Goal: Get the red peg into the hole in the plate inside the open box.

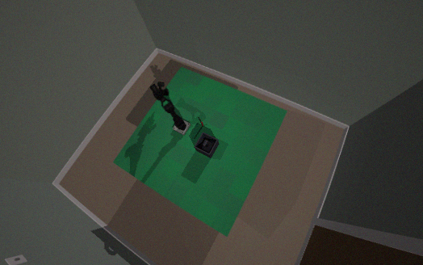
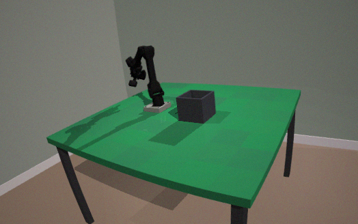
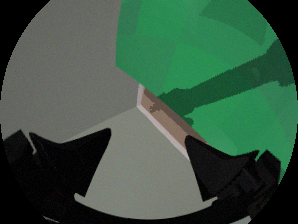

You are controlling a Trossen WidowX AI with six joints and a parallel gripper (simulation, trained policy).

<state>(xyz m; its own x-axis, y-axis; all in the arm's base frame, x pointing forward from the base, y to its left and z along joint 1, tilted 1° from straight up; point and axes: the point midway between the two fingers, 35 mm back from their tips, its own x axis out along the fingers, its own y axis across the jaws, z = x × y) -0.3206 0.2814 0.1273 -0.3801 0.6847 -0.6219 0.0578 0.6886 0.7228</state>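
The red peg is 52 cm ahead of my gripper tip, 22 cm to the right of it and 9 cm below it. The rest, counted from my gripper tip: grey plate 64 cm ahead, 42 cm to the right, 9 cm below.
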